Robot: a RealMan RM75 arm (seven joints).
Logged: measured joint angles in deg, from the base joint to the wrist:
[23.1 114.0 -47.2 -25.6 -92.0 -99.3 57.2]
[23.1 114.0 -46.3 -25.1 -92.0 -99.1 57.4]
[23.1 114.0 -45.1 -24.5 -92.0 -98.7 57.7]
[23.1 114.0 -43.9 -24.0 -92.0 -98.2 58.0]
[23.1 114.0 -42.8 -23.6 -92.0 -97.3 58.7]
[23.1 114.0 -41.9 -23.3 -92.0 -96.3 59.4]
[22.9 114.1 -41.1 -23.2 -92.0 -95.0 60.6]
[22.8 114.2 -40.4 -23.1 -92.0 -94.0 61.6]
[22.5 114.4 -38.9 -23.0 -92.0 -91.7 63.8]
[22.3 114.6 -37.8 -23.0 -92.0 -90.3 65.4]
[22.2 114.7 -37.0 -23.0 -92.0 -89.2 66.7]
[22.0 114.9 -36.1 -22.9 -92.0 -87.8 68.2]
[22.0 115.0 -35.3 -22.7 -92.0 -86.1 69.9]
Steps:
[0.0 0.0 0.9 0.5 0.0 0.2 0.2]
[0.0 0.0 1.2 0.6 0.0 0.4 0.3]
[0.0 0.0 1.2 0.5 0.0 0.5 0.3]
[0.0 0.0 1.1 0.4 0.0 0.9 0.7]
[0.0 0.0 0.9 0.3 0.0 1.0 0.7]
[-0.2 0.1 0.8 0.1 0.0 1.3 1.2]
[-0.1 0.1 0.7 0.1 0.0 1.0 1.0]
[-0.3 0.2 1.5 0.1 0.0 2.3 2.2]
[-0.2 0.2 1.1 0.0 0.0 1.4 1.6]
[-0.1 0.1 0.8 0.0 0.0 1.1 1.3]
[-0.2 0.2 0.9 0.1 0.0 1.4 1.5]
[0.0 0.1 0.8 0.2 0.0 1.7 1.7]

